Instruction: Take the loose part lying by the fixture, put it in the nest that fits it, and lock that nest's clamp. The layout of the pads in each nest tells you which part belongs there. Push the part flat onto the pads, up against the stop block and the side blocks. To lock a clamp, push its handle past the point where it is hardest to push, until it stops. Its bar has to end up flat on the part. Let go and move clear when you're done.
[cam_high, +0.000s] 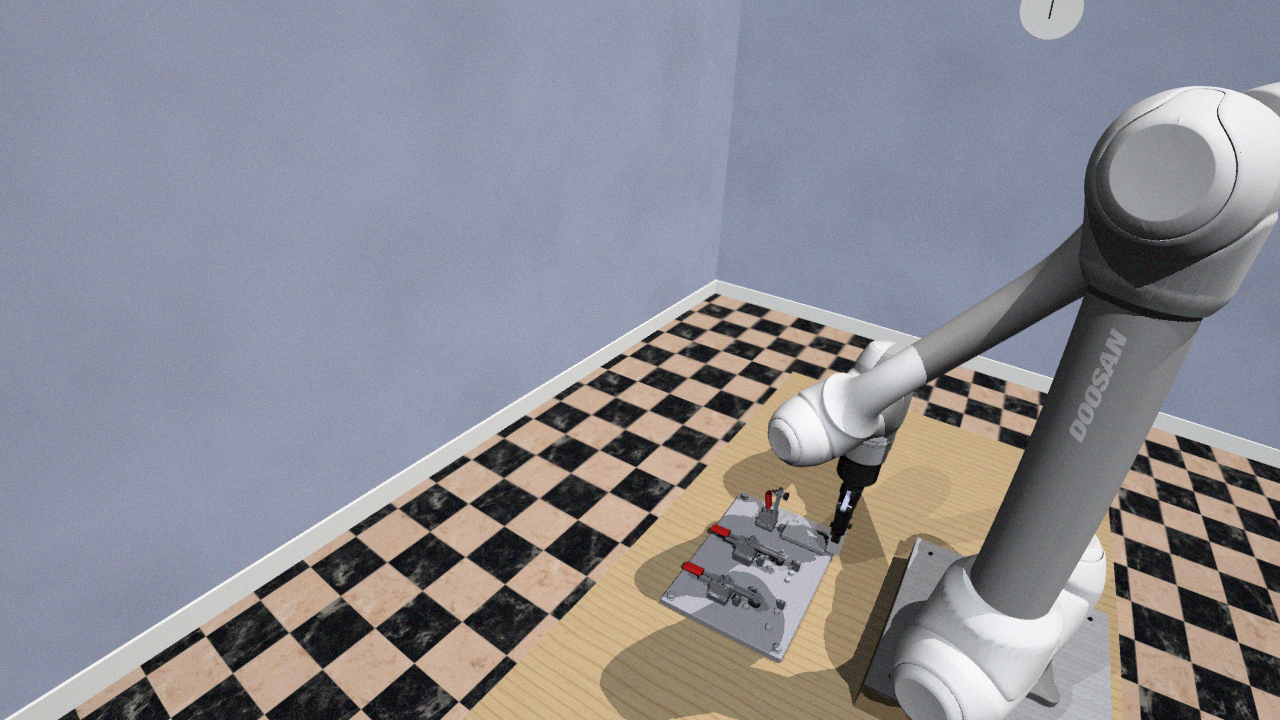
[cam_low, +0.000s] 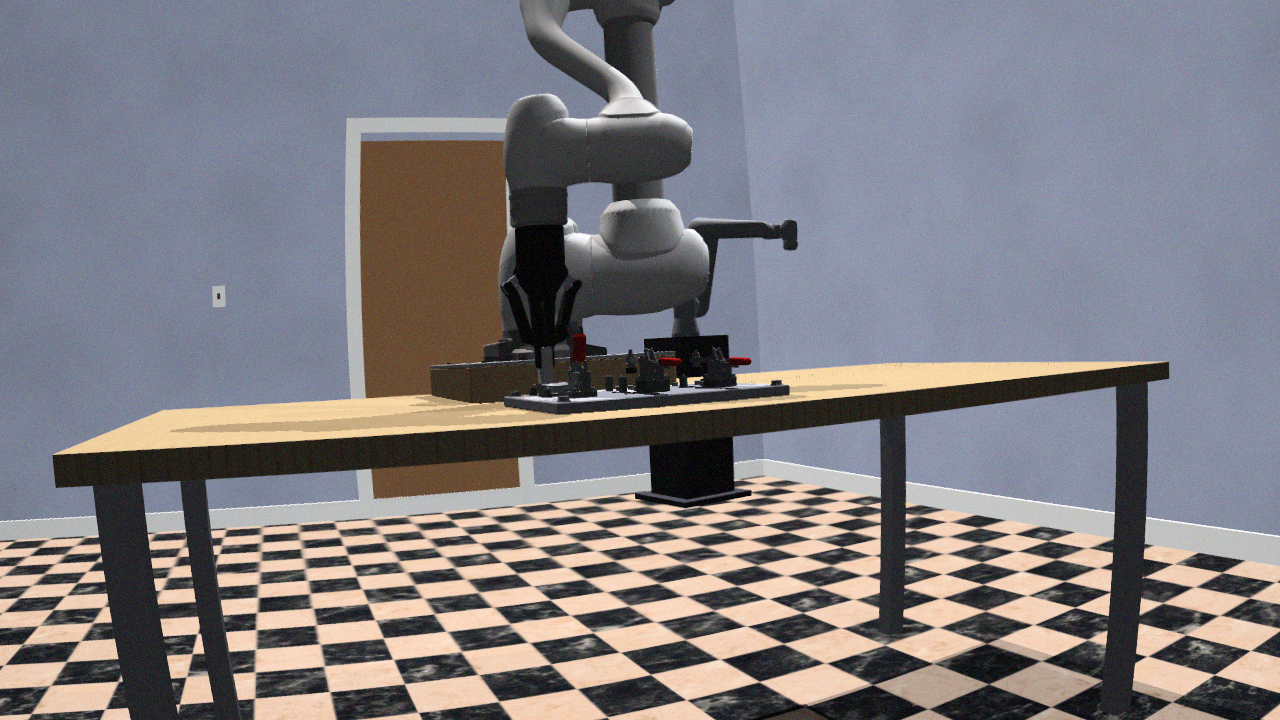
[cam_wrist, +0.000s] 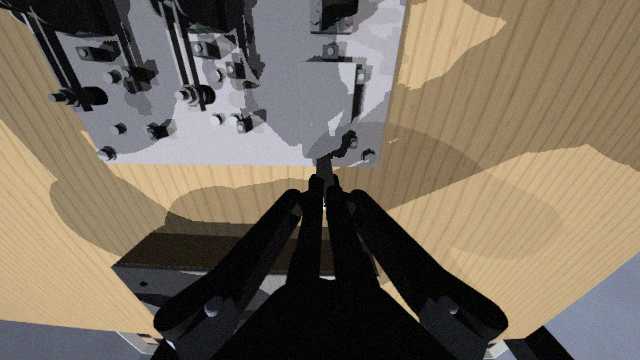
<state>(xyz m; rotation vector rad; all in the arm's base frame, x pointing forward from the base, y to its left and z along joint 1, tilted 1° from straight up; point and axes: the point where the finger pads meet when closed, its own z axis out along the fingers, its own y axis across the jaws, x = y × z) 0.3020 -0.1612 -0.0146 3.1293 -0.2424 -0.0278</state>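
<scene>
Right now the flat grey part is 6 cm ahead of my hand, 3 cm below it and 1 cm to the right of it. Also, from my hand: grey fixture plate: 13 cm ahead, 9 cm to the left, 5 cm below.
</scene>
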